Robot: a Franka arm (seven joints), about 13 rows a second.
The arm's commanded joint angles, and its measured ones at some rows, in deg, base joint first. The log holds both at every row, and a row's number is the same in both.
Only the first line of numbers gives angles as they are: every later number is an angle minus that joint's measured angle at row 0.
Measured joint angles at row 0: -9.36, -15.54, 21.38, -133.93, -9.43, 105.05, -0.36
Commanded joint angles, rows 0 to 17: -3.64, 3.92, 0.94, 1.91, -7.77, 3.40, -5.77; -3.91, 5.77, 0.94, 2.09, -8.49, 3.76, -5.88; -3.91, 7.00, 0.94, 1.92, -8.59, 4.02, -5.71; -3.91, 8.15, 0.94, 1.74, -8.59, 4.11, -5.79; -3.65, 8.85, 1.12, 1.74, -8.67, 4.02, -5.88; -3.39, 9.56, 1.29, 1.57, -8.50, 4.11, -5.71; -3.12, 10.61, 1.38, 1.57, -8.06, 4.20, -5.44; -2.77, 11.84, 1.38, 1.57, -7.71, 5.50, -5.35; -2.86, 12.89, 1.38, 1.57, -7.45, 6.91, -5.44; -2.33, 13.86, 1.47, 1.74, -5.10, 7.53, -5.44; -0.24, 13.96, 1.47, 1.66, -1.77, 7.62, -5.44; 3.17, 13.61, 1.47, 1.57, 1.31, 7.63, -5.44; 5.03, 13.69, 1.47, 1.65, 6.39, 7.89, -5.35; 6.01, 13.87, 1.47, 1.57, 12.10, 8.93, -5.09; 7.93, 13.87, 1.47, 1.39, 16.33, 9.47, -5.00; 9.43, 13.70, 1.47, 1.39, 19.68, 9.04, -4.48; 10.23, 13.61, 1.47, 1.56, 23.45, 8.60, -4.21; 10.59, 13.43, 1.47, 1.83, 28.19, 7.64, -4.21
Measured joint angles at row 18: 10.46, 13.43, 1.49, 1.21, 22.02, 8.55, -4.28
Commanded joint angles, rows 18 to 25: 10.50, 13.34, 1.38, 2.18, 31.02, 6.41, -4.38; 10.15, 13.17, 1.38, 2.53, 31.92, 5.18, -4.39; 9.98, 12.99, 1.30, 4.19, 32.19, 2.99, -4.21; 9.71, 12.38, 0.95, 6.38, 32.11, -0.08, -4.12; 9.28, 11.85, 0.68, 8.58, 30.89, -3.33, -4.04; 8.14, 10.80, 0.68, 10.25, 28.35, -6.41, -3.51; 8.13, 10.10, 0.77, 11.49, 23.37, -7.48, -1.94; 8.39, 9.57, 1.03, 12.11, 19.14, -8.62, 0.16
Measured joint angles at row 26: 8.85, 11.21, 0.45, 10.52, 24.55, -6.04, -3.03
